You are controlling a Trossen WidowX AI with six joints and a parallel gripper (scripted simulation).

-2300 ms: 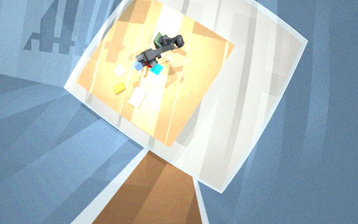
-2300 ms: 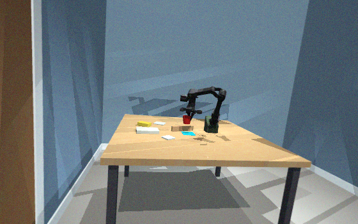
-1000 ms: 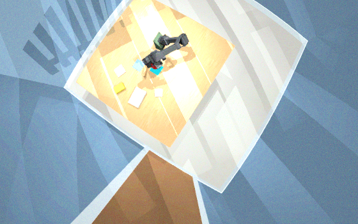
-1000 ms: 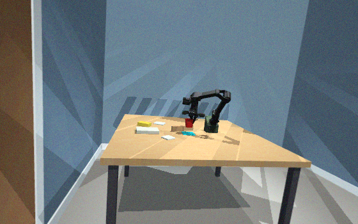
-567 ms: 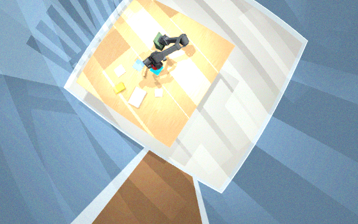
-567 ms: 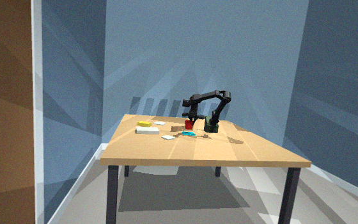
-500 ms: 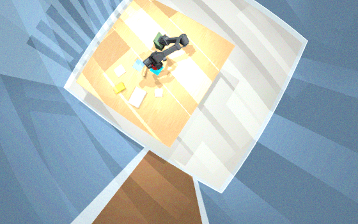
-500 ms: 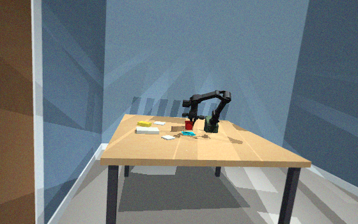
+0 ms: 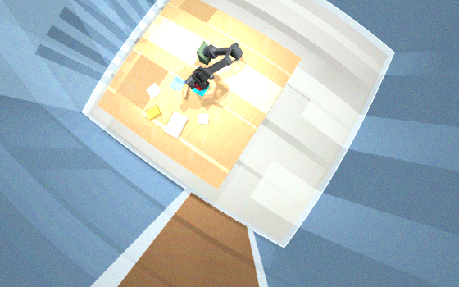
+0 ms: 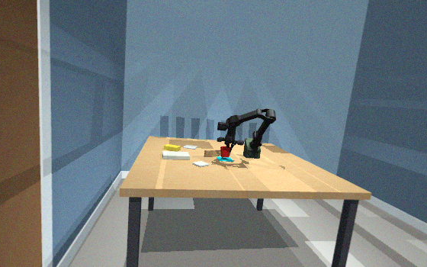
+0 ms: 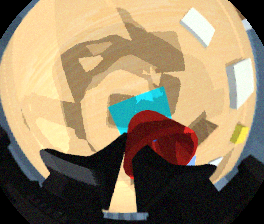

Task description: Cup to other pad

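My gripper tip is 2 cm short of the cyan pad, 2 cm to the left of it and 6 cm above it. Round my gripper tip: long white block 37 cm ahead, 6 cm to the right, 4 cm below; then red cup 2 cm ahead, 2 cm to the right; then pale blue pad 6 cm ahead, 21 cm to the right, 6 cm below.
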